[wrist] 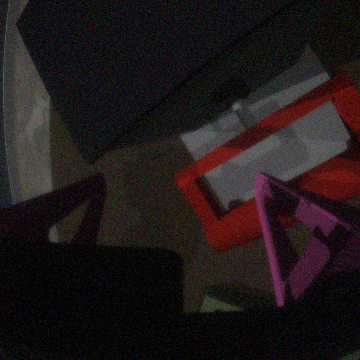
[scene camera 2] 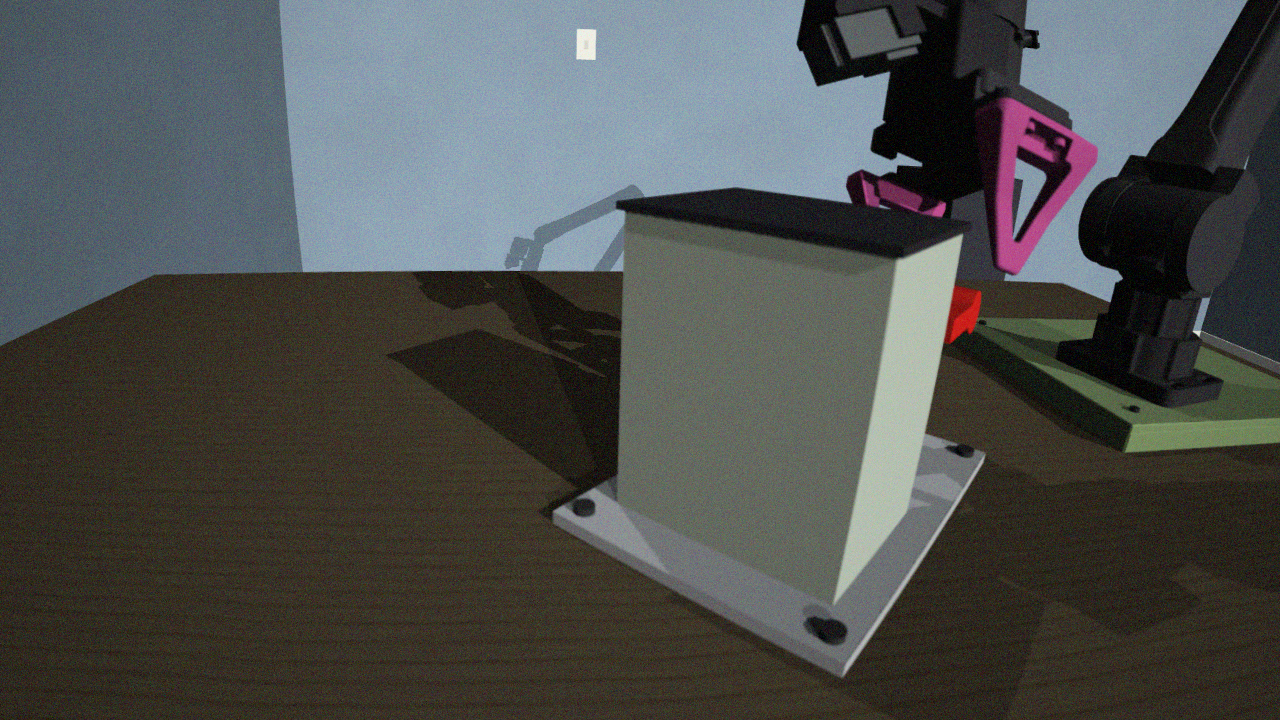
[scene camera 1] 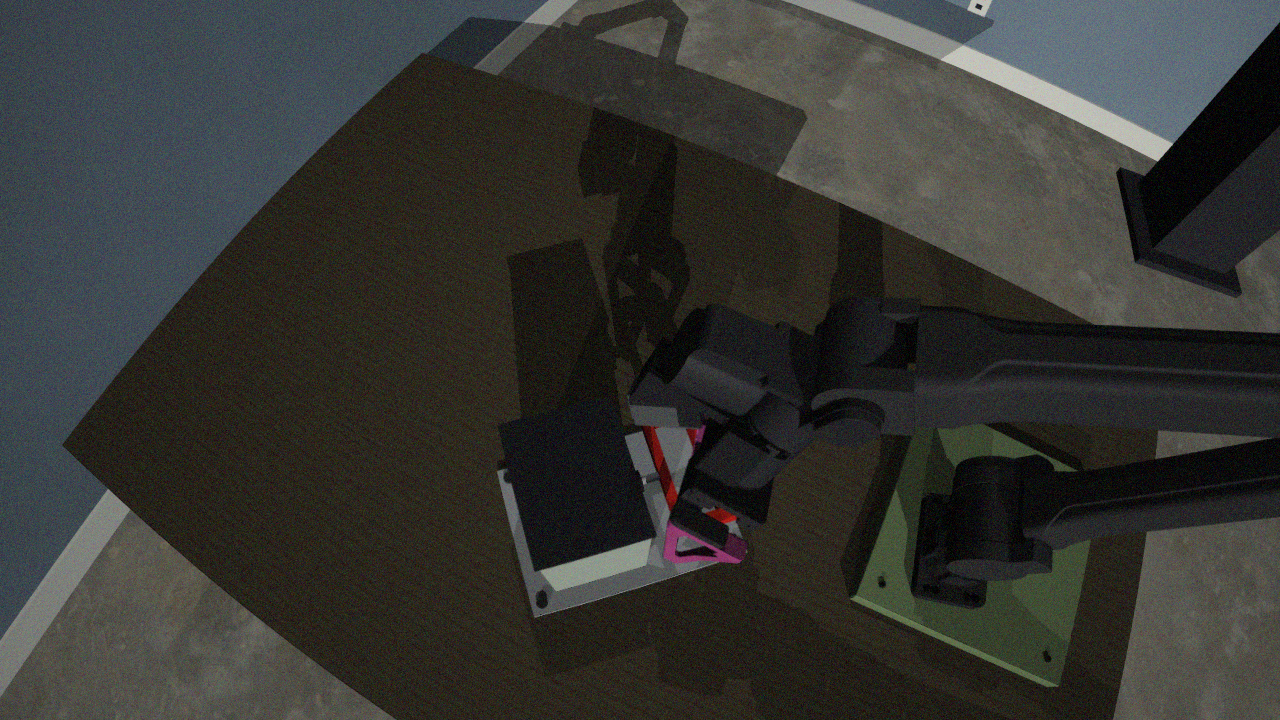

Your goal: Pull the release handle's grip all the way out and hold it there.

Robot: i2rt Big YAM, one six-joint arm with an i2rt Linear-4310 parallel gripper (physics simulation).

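Observation:
The release handle [scene camera 1: 660,465] [scene camera 2: 964,313] [wrist: 197,200] is a red rectangular frame beside the box [scene camera 1: 572,492] [scene camera 2: 751,376] [wrist: 125,60]. Its thicker grip bar [wrist: 235,232] is on the side away from the box. A short pale rod [wrist: 237,106] shows between handle and box. My gripper [scene camera 1: 691,492] [scene camera 2: 957,219] [wrist: 179,180], with magenta fingers, is open and empty, above the handle. In the wrist view the right finger overlaps the grip bar; the left finger is off to the left. The arm hides part of the handle in scene camera 1; the box hides most of it in scene camera 2.
The box has a dark lid and stands on a grey bolted base plate [scene camera 1: 599,595] [scene camera 2: 698,571] [wrist: 320,125]. The arm's green base board [scene camera 1: 1011,635] [scene camera 2: 1056,385] lies to the right. A dark post [scene camera 1: 1208,205] stands beyond the table at the upper right.

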